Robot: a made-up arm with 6 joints.
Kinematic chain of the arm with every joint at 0, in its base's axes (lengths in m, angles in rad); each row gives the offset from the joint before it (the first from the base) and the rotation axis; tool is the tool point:
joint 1: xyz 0 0 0.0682 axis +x
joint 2: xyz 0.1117 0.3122 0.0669 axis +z
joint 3: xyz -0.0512 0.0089 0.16 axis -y
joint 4: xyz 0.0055 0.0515 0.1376 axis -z
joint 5: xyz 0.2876 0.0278 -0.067 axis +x
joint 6: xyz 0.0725 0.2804 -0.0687 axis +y
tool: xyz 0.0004 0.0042 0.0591
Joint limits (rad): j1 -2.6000..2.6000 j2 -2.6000..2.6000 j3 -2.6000..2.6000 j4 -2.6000..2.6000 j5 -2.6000..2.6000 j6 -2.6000..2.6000
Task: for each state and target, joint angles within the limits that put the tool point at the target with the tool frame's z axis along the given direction. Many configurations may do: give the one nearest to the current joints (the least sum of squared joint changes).
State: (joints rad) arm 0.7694 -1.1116 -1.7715 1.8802 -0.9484 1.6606
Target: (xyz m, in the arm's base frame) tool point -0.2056 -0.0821 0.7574 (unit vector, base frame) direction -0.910 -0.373 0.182
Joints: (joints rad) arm 1.1922 -1.7027 -1.9738 1.6226 -1.3549 1.9570
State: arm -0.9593 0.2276 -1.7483 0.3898 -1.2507 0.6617
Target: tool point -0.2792 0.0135 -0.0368 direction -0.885 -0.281 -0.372
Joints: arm -1.3761 0.4146 -2.2418 -0.1214 -2.0968 0.8794
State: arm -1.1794 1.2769 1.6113 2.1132 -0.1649 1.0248
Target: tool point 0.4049 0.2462 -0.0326 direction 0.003 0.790 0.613
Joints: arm -1.8247 0.5411 1.0274 1.8845 -0.6539 0.5828
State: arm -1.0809 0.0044 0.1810 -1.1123 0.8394 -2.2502
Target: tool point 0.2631 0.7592 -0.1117 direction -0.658 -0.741 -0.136
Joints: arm -0.3443 -0.7052 0.8723 -1.2311 0.0729 -1.7552
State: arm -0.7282 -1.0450 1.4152 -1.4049 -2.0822 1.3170
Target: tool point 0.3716 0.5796 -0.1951 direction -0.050 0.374 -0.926
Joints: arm -0.3268 -0.5975 1.0726 -2.1750 -1.5789 1.1400
